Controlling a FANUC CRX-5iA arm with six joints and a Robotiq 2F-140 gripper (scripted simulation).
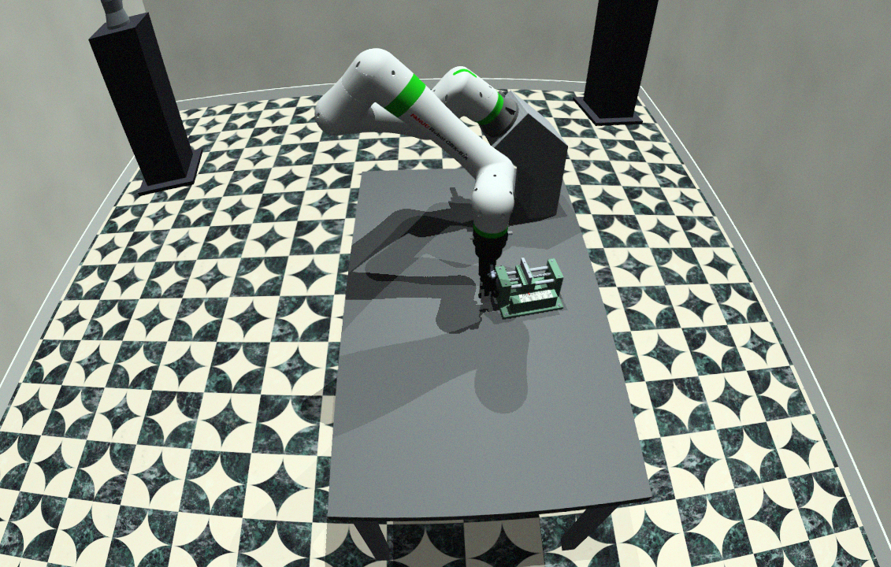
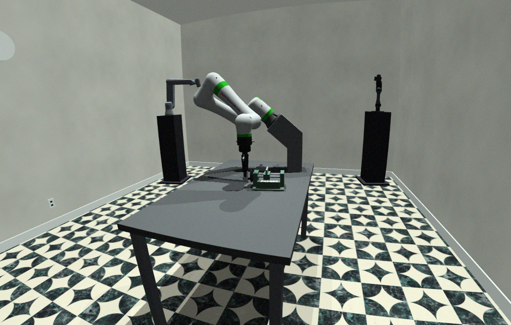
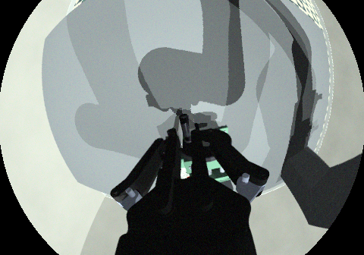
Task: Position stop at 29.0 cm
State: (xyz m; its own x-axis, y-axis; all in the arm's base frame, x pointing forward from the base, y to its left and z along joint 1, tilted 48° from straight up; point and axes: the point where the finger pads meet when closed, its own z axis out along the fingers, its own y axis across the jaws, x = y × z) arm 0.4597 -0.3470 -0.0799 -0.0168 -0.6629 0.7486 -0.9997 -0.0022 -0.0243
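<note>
Right now the green stop fixture is 10 mm behind my hand, 140 mm to the left of it and 10 mm above it. Also, from my hand: black handwheel: 10 mm behind, 20 mm to the left, 10 mm below.
</note>
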